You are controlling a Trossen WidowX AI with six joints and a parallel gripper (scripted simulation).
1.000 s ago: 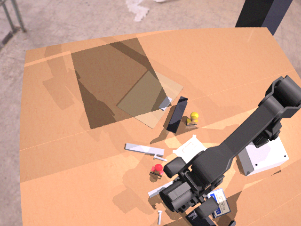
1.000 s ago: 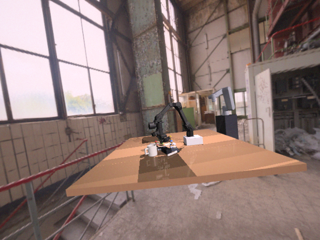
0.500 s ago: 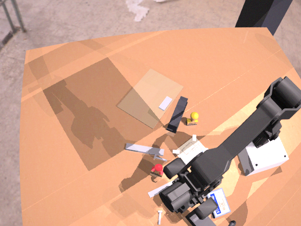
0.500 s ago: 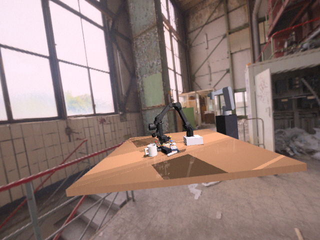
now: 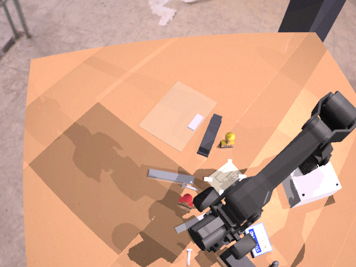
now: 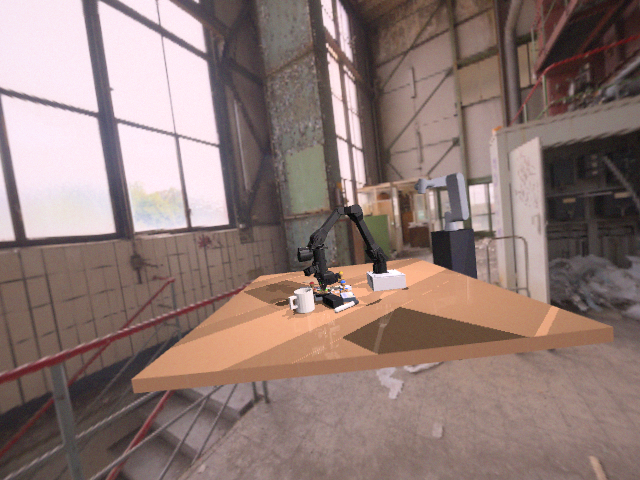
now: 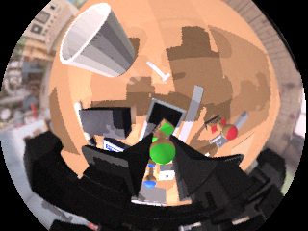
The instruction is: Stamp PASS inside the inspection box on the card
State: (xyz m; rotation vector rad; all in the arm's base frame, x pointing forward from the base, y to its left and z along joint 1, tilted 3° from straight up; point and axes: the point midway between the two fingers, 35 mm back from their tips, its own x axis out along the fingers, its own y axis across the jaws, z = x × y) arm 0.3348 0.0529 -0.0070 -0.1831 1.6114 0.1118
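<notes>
My gripper tip is now right at the green-knobbed stamp. The rest, counted from my gripper tip: ink pad 40 mm below; then dark block 110 mm to the left, 20 mm below, 20 mm behind; then blue stamp 110 mm behind, 20 mm below, 10 mm to the right.
</notes>
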